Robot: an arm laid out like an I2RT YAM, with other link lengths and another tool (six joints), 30 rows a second.
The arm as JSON. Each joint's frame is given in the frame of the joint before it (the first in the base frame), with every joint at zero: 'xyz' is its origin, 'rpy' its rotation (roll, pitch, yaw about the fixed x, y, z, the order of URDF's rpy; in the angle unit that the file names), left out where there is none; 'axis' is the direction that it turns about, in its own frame. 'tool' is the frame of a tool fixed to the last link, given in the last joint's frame.
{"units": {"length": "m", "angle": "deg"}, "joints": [
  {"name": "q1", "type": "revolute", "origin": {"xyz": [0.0, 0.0, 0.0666]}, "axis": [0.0, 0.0, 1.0]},
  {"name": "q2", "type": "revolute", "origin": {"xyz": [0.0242, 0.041, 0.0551]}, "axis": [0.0, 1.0, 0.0]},
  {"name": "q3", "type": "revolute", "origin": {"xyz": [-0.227, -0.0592, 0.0]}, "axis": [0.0, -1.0, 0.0]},
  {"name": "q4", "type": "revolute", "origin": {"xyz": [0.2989, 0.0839, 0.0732]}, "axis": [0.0, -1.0, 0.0]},
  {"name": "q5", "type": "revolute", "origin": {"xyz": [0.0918, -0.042, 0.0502]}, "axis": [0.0, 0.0, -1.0]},
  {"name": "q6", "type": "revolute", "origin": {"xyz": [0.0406, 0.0, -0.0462]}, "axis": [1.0, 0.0, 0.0]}
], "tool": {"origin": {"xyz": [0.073, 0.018, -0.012], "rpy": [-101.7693, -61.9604, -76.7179]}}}
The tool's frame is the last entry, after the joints.
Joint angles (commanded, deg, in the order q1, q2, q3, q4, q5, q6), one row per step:
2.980, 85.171, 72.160, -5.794, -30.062, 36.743
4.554, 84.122, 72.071, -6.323, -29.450, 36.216
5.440, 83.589, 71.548, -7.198, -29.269, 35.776
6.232, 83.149, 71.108, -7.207, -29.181, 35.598
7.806, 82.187, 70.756, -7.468, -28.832, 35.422
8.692, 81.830, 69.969, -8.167, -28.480, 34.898
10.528, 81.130, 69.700, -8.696, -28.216, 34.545
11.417, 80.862, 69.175, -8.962, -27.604, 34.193
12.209, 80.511, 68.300, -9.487, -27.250, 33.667
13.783, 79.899, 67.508, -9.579, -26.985, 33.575
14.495, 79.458, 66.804, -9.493, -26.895, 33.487
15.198, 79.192, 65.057, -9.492, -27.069, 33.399
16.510, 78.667, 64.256, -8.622, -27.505, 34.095
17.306, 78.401, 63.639, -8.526, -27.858, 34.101
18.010, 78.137, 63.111, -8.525, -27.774, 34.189
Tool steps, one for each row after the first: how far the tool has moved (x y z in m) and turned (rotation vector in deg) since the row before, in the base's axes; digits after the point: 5 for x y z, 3 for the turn. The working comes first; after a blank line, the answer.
Tool pose at each row, in the base's axes (x y z in m, rotation vector in deg; the steps are taken from these numbers as rounded here):
0.47837, 0.12434, 0.29900, -106.788, 33.647, -43.037
0.47169, 0.13625, 0.30462, -107.159, 31.911, -43.185
0.46683, 0.14300, 0.30162, -108.008, 31.346, -42.277
0.46317, 0.14913, 0.30129, -108.229, 30.495, -41.933
0.45585, 0.16083, 0.30491, -108.384, 28.880, -41.587
0.45135, 0.16701, 0.29868, -109.450, 28.497, -40.652
0.44323, 0.18049, 0.30005, -109.936, 26.642, -39.807
0.43972, 0.18623, 0.29654, -110.621, 26.232, -39.493
0.43519, 0.19131, 0.29001, -111.645, 25.832, -38.701
0.42756, 0.20221, 0.28766, -112.069, 24.527, -37.733
0.42331, 0.20692, 0.28534, -112.304, 23.898, -37.256
0.41782, 0.21159, 0.27284, -113.288, 23.760, -35.472
0.41101, 0.22128, 0.27317, -112.651, 22.426, -34.357
0.40604, 0.22697, 0.27050, -112.794, 21.496, -33.347
0.40207, 0.23143, 0.26808, -113.004, 21.071, -32.692

-0.00668, 0.01191, 0.00562, -0.582, -0.733, 1.139
-0.00486, 0.00675, -0.00300, -0.476, 0.611, 0.838
-0.00366, 0.00613, -0.00033, -0.167, -0.095, 0.761
-0.00732, 0.01170, 0.00362, -0.205, -0.463, 1.294
-0.00450, 0.00618, -0.00623, -0.671, 0.789, 0.707
-0.00812, 0.01348, 0.00137, -0.365, -0.132, 1.695
-0.00351, 0.00574, -0.00351, -0.565, 0.256, 0.423
-0.00453, 0.00508, -0.00653, -0.716, 0.674, 0.631
-0.00763, 0.01090, -0.00235, -0.222, 0.185, 1.358
-0.00425, 0.00471, -0.00232, -0.137, 0.107, 0.658
-0.00549, 0.00467, -0.01250, -0.374, 1.392, 0.894
-0.00681, 0.00969, 0.00033, 0.788, -0.063, 1.467
-0.00497, 0.00569, -0.00267, 0.062, 0.289, 1.118
-0.00397, 0.00446, -0.00242, -0.056, 0.301, 0.597

